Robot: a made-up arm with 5 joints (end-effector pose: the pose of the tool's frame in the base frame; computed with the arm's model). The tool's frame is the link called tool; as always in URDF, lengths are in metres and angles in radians.
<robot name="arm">
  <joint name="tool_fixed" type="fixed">
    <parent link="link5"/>
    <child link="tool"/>
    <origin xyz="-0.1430 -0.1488 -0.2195" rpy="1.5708 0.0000 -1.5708"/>
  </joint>
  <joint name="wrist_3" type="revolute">
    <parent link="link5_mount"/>
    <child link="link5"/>
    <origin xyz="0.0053 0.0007 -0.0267" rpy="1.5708 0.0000 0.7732"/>
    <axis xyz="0 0 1"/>
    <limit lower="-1.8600" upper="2.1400" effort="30" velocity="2.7"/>
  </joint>
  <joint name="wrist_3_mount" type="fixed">
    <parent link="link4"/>
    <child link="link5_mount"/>
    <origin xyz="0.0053 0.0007 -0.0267" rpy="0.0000 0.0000 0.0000"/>
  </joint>
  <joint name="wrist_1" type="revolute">
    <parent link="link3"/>
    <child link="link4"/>
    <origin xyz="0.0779 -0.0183 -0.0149" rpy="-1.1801 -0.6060 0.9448"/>
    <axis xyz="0 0 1"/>
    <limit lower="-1.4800" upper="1.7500" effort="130" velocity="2.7"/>
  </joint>
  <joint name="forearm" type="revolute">
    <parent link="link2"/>
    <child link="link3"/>
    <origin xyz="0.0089 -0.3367 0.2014" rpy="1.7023 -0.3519 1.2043"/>
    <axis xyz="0 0 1"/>
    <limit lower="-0.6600" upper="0.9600" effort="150" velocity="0.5"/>
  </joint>
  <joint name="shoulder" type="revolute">
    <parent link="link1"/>
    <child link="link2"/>
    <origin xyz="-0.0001 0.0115 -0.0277" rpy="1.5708 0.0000 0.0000"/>
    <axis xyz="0 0 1"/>
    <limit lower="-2.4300" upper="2.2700" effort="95" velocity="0.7"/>
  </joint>
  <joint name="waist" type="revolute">
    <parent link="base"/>
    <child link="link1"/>
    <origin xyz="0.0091 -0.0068 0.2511" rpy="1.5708 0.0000 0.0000"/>
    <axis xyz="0 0 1"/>
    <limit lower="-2.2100" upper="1.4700" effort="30" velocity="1.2"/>
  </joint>
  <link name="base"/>
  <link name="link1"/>
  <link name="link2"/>
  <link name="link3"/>
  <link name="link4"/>
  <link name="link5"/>
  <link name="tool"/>
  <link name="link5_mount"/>
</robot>
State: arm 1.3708 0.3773 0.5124 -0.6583 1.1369
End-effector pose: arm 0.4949 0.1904 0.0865 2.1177 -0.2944 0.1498
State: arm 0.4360 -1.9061 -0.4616 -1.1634 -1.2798
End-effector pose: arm -0.0016 -0.2565 -0.1211 1.6454 -1.5717 -0.1262
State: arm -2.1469 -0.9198 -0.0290 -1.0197 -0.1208
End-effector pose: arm -0.1382 -0.1106 0.5727 -0.1222 1.4288 -1.2484
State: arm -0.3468 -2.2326 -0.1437 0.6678 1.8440
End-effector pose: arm 0.0151 -0.2565 0.0359 -0.9156 1.7372 0.0511
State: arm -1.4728 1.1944 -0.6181 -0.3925 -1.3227
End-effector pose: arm -0.1382 0.3825 0.0012 -2.5590 -0.8681 0.2030
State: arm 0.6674 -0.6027 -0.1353 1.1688 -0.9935
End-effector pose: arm -0.0986 0.3060 0.2741 -1.2704 -0.9085 -0.7839
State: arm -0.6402 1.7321 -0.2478 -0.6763 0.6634
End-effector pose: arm -0.1401 0.1779 0.0426 -0.3773 -0.8862 -2.6170
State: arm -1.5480 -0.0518 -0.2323 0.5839 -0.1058
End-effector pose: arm 0.0922 0.1447 0.3593 -1.6968 1.2828 -0.7112
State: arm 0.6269 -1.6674 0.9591 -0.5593 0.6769
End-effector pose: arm 0.1686 -0.1955 -0.2362 0.1686 0.9578 0.0707
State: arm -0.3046 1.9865 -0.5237 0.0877 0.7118
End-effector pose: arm 0.1192 0.2062 0.1556 0.1385 0.2959 2.6845
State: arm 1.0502 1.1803 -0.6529 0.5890 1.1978
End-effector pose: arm 0.0342 0.2899 0.2272 2.1844 0.3828 -2.0835
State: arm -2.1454 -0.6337 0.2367 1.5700 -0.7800
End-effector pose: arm -0.0741 0.2941 0.1949 -0.7923 1.9255 1.6055
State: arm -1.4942 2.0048 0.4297 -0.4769 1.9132
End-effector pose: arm -0.4936 0.0212 -0.0534 0.9675 -0.5490 -2.4266
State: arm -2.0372 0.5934 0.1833 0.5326 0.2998
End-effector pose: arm -0.0136 0.0721 0.3644 2.0080 -1.6537 1.4435
